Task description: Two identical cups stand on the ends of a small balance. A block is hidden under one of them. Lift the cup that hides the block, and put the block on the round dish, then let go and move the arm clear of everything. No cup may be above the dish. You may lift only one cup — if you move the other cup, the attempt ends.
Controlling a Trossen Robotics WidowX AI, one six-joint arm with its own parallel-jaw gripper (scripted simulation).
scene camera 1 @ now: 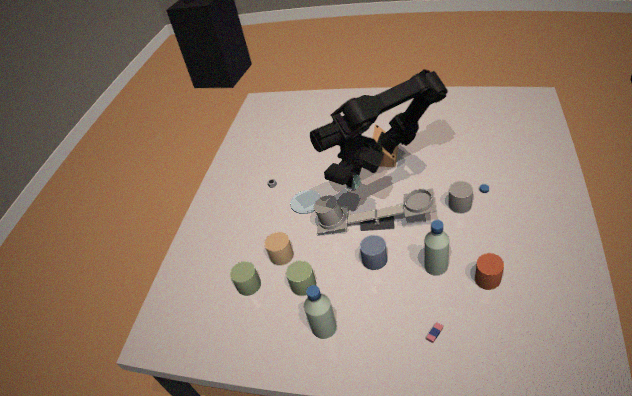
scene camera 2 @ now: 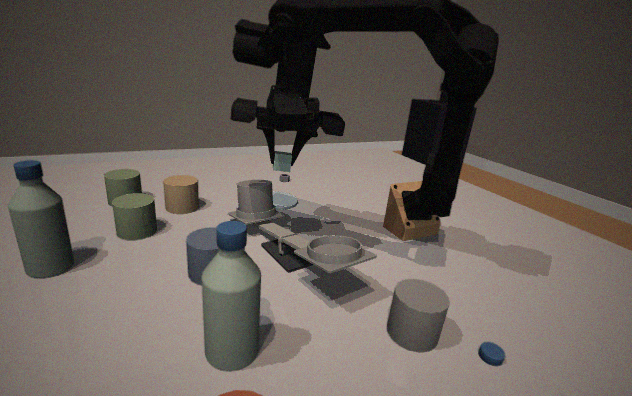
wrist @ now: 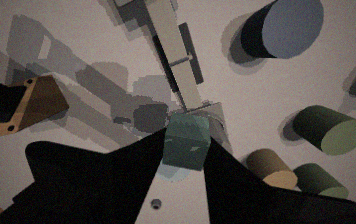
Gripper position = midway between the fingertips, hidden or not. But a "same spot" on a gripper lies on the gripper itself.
Labels:
The gripper shows in scene camera 1, in scene camera 2 and in the wrist view (186, 136). The same spot on the gripper: (scene camera 2: 265, 123) is (scene camera 1: 352, 171).

